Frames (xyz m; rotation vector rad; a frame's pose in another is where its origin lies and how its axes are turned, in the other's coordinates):
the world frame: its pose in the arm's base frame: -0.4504 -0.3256 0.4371 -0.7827 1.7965 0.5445
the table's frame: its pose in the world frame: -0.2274 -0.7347 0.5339 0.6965 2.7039 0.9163
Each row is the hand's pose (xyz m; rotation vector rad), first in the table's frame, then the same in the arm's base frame.
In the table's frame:
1: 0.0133 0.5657 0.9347 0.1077 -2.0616 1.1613
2: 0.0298 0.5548 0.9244 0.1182 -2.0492 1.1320
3: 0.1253 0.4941 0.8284 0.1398 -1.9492 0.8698
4: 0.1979 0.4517 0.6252 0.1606 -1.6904 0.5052
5: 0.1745 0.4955 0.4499 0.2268 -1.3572 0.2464
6: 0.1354 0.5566 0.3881 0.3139 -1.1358 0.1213
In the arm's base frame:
1: -0.5329 -0.1923 0.1239 0.2617 1.7441 -1.2716
2: -0.5239 -0.1895 0.1441 0.2439 1.7710 -1.2792
3: -0.4370 -0.1620 0.2612 0.1068 2.0226 -1.2773
4: -0.2465 -0.1030 0.3537 -0.0797 2.4482 -1.2899
5: -0.0822 -0.0329 0.3174 0.2421 -2.7843 1.3702
6: -0.0278 0.0122 0.2535 0.3231 -2.5365 1.2834

